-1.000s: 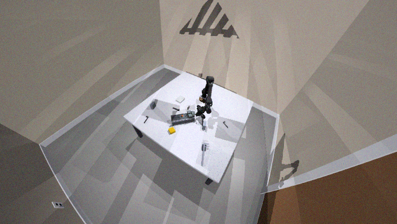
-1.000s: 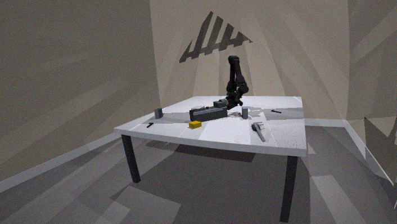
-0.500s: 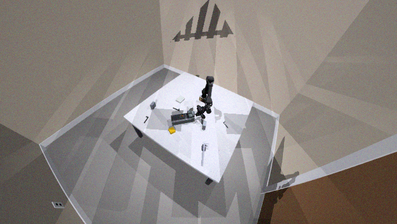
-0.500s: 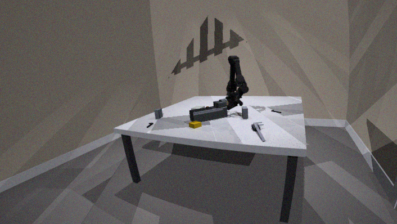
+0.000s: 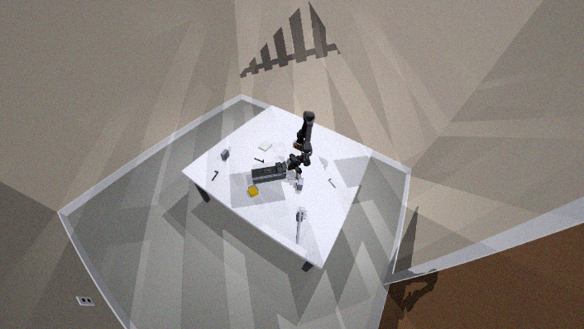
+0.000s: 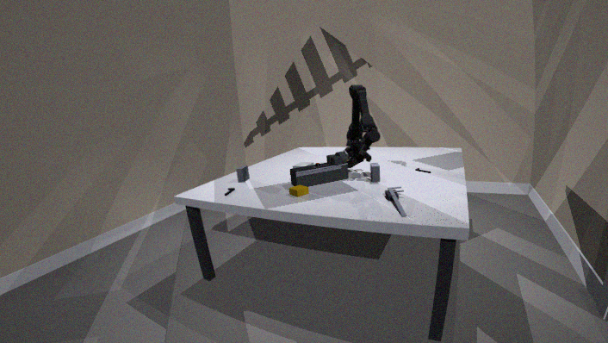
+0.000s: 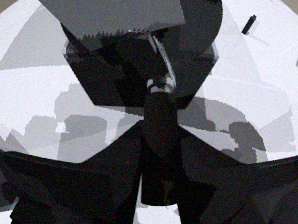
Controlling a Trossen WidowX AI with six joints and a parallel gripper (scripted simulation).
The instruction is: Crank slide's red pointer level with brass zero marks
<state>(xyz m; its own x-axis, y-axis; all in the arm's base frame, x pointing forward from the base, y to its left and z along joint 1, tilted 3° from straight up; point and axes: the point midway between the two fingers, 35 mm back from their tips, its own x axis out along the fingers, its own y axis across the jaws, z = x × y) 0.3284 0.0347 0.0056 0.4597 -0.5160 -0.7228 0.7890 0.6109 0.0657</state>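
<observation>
Right now my gripper tip is 120 mm to the left of the red pointer, 110 mm short of it and 40 mm below it. Round my gripper tip: yellow block: 290 mm ahead, 160 mm to the right, 20 mm below; then dark crank handle: 20 mm above, 10 mm to the left, 10 mm behind.
</observation>
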